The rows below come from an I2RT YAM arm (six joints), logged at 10 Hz.
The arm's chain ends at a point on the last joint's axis. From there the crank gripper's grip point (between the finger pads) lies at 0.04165 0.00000 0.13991 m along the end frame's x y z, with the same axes.
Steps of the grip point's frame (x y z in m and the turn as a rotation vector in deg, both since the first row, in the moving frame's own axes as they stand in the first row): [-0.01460 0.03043 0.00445 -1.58 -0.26 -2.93]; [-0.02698 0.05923 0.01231 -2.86 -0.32 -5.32]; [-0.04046 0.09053 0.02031 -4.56 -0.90 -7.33]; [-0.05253 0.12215 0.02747 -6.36 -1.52 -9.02]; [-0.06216 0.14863 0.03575 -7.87 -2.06 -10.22]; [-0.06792 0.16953 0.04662 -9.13 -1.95 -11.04]
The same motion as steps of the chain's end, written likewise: [-0.01401 0.02868 0.00429 -1.58 -0.26 -2.93]; [-0.02634 0.05608 0.01216 -2.86 -0.32 -5.32]; [-0.03864 0.08458 0.01991 -4.56 -0.90 -7.33]; [-0.04953 0.11288 0.02692 -6.36 -1.52 -9.02]; [-0.05819 0.13639 0.03516 -7.87 -2.06 -10.22]; [-0.06455 0.15484 0.04643 -9.13 -1.95 -11.04]
